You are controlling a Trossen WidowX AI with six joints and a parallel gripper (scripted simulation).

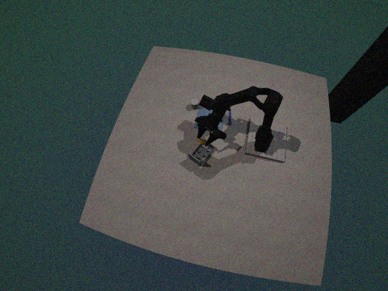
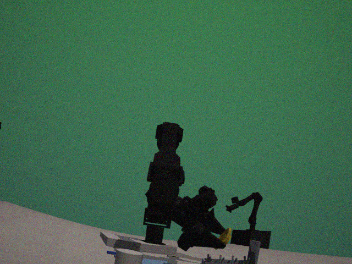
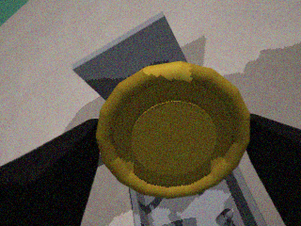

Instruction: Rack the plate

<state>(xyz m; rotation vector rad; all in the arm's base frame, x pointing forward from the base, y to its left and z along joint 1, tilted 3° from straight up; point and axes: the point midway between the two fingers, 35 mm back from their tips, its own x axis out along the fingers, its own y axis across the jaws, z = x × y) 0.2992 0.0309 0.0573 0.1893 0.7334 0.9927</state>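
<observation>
The dish rack is 10 mm behind my gripper tip, 30 mm to the left of it and 60 mm below it. The rest, counted from my gripper tip: blue object: 130 mm behind, 200 mm to the right, 80 mm below; yellow plate: 10 mm to the right; blue mat: 10 mm behind, 170 mm to the right, 80 mm below.
</observation>
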